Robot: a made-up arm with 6 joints. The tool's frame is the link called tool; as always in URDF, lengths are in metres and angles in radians. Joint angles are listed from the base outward.
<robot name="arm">
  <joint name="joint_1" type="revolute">
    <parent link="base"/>
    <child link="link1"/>
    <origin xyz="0 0 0.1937" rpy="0 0 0"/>
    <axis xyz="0 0 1"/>
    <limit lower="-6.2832" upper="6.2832"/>
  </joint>
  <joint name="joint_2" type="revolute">
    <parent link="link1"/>
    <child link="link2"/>
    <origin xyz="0 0.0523 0" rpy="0 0 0"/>
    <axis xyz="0 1 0"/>
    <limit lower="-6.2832" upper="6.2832"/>
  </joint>
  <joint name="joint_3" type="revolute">
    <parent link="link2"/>
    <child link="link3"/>
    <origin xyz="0 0 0.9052" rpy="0 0 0"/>
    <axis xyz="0 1 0"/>
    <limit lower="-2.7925" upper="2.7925"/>
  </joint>
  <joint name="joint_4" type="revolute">
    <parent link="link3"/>
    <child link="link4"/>
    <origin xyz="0 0 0.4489" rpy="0 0 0"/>
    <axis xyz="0 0 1"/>
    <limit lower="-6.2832" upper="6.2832"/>
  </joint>
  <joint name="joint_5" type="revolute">
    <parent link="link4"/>
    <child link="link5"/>
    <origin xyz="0 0 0" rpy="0 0 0"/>
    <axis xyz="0 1 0"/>
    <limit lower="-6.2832" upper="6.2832"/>
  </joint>
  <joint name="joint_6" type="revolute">
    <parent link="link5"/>
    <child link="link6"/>
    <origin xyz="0 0 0.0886" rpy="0 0 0"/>
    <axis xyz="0 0 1"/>
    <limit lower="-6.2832" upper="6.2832"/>
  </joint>
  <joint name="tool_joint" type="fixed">
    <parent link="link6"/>
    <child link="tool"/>
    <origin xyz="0 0 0" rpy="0 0 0"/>
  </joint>
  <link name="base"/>
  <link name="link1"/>
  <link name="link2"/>
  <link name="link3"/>
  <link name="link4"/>
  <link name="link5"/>
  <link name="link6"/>
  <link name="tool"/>
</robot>
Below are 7 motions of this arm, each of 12 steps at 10 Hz.
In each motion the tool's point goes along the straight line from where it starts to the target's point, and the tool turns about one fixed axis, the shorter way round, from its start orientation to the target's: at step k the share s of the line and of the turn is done. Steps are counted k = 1, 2, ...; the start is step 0. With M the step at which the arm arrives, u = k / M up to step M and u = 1 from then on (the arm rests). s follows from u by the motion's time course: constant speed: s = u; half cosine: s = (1 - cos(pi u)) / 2; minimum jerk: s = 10 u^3 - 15 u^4 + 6 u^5.
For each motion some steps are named. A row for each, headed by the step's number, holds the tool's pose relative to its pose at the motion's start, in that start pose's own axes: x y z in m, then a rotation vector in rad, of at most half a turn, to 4 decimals.
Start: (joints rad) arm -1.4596 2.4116 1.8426 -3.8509 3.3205 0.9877
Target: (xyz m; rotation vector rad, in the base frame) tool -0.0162 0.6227 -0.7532 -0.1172 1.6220 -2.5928
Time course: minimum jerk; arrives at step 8
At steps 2, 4, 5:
2: 0.0037 -0.0420 -0.0834 -0.0154 -0.0121 -0.0151
4: 0.0177 -0.2031 -0.4029 -0.0745 -0.0584 -0.0731
5: 0.0256 -0.2944 -0.5841 -0.1080 -0.0846 -0.1059

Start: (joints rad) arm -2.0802 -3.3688 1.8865 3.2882 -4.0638 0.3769
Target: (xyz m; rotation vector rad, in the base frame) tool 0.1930 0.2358 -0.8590 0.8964 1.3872 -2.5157
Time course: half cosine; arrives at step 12
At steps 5, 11, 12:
5: -0.0590 0.0104 0.0213 0.5941 0.1431 0.6039
11: -0.1565 0.0275 0.0566 1.5757 0.3794 1.6019
12: -0.1592 0.0280 0.0576 1.6030 0.3860 1.6296

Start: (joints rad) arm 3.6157 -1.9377 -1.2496 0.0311 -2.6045 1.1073
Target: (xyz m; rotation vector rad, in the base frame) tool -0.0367 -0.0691 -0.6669 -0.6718 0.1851 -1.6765
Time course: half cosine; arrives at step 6
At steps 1, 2, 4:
1: 0.0259 -0.0488 0.0170 -0.0640 -0.0375 -0.0089
2: 0.0966 -0.1822 0.0634 -0.2388 -0.1398 -0.0331
4: 0.2898 -0.5465 0.1901 -0.7164 -0.4195 -0.0994

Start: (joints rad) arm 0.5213 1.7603 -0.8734 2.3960 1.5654 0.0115
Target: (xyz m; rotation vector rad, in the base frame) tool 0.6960 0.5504 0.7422 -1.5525 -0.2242 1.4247
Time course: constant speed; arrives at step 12
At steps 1, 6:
1: 0.0008 0.0271 0.0316 0.0058 0.0414 -0.1296
6: 0.0048 0.1626 0.1896 0.0348 0.2486 -0.7778

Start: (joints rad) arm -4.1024 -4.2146 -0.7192 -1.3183 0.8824 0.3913
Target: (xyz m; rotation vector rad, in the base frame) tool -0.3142 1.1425 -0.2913 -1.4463 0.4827 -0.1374
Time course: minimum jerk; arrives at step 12
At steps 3, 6, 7, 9, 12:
3: 0.0394 -0.0156 0.0184 0.0172 0.0113 -0.0501
6: 0.1904 -0.0753 0.0887 0.0831 0.0548 -0.2422
7: 0.2488 -0.0985 0.1159 0.1086 0.0716 -0.3165
9: 0.3413 -0.1351 0.1590 0.1491 0.0982 -0.4342
12: 0.3807 -0.1507 0.1773 0.1663 0.1095 -0.4843

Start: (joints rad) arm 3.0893 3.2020 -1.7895 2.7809 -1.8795 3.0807
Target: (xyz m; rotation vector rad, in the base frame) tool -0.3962 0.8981 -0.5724 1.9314 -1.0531 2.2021
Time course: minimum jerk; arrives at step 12
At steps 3, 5, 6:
3: -0.0093 -0.0928 0.0158 -0.0283 0.1629 0.0436
5: -0.0311 -0.3106 0.0531 -0.0947 0.5453 0.1459
6: -0.0448 -0.4480 0.0765 -0.1366 0.7866 0.2104

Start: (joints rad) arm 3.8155 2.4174 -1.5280 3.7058 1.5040 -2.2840
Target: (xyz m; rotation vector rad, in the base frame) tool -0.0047 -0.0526 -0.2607 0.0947 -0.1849 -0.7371
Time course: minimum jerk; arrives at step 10
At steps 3, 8, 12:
3: -0.0492 0.1244 0.0513 0.0998 0.0989 0.0862
8: -0.2843 0.7184 0.2965 0.5764 0.5716 0.4981
12: -0.3018 0.7625 0.3147 0.6119 0.6067 0.5288

